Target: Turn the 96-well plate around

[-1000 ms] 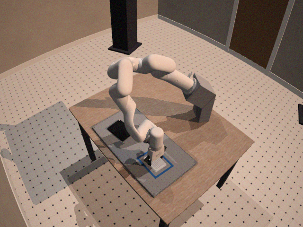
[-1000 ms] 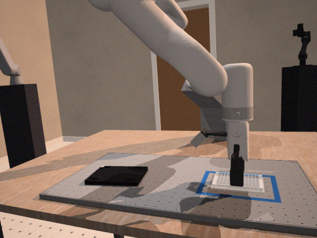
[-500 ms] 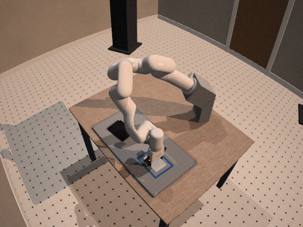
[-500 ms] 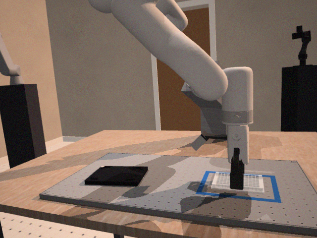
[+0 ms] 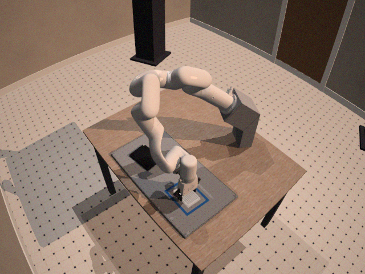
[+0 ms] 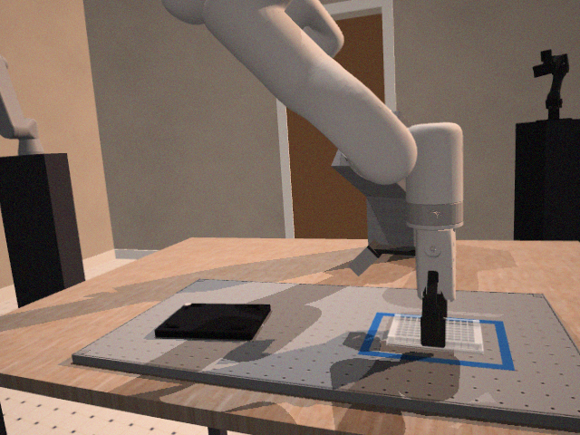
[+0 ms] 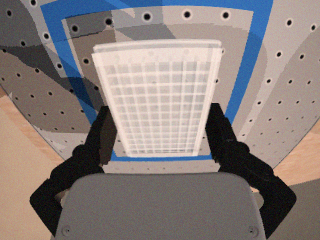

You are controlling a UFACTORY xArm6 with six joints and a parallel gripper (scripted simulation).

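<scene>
The 96-well plate is 1 cm below my hand. From my hand the other things lie so: black plate nest N1: 33 cm to the right, 12 cm behind, 1 cm below.
</scene>
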